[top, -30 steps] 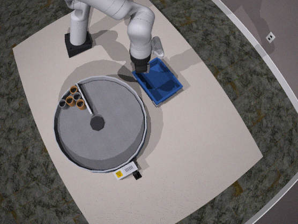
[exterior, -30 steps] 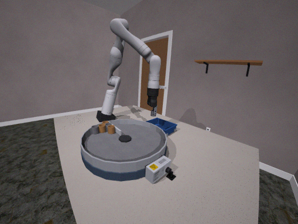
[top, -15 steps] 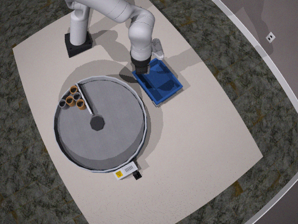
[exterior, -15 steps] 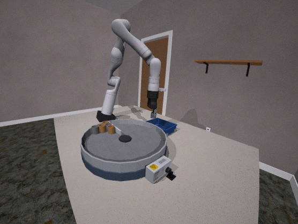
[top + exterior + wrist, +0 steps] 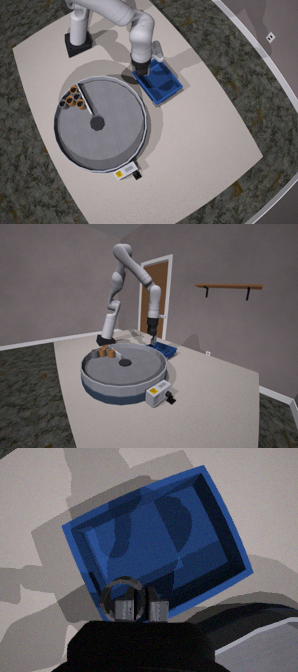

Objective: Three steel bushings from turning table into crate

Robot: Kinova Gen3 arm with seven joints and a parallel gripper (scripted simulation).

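Now: hand 80 mm above the blue crate, 40 mm short of it and 30 mm to the right of it. Round my hand: turning table 300 mm to the right, 60 mm ahead, 50 mm below.
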